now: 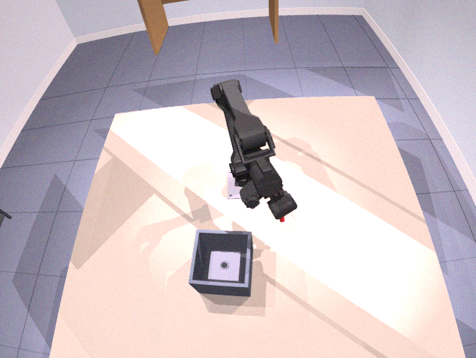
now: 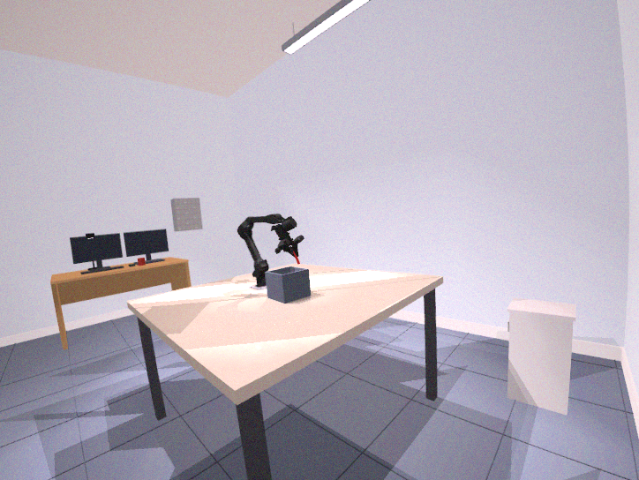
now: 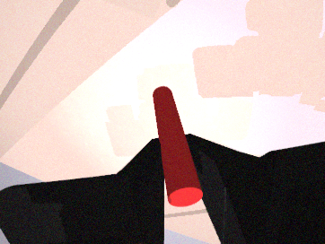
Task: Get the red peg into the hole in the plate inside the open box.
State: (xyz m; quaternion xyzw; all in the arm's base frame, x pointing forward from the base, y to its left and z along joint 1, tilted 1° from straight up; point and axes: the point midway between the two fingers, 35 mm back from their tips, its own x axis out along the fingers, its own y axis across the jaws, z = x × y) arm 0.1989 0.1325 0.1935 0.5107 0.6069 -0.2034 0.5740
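Now: gripper tip 140 mm short of the plate, 160 mm to the left of it and 130 mm above it. Also, from my gripper tip: red peg: 10 mm to the right.
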